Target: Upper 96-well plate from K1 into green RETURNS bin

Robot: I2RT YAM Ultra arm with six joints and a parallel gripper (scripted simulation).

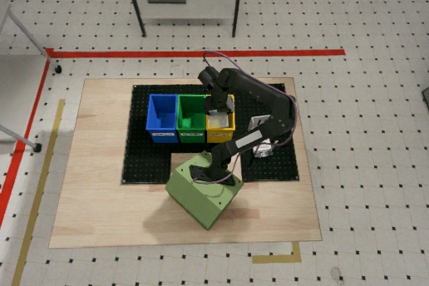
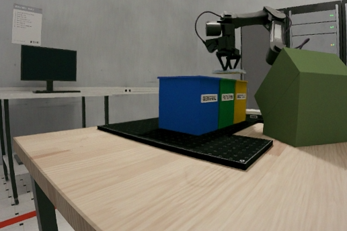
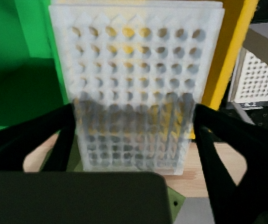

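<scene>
The green returns bin lies 60 mm ahead of my hand, 110 mm to the left of it and 140 mm below it. From my hand the other things lie so: clear 96-well plate: 10 mm below; then yellow bin: 20 mm ahead, 20 mm to the right, 140 mm below; then blue bin: 90 mm ahead, 240 mm to the left, 140 mm below.
</scene>
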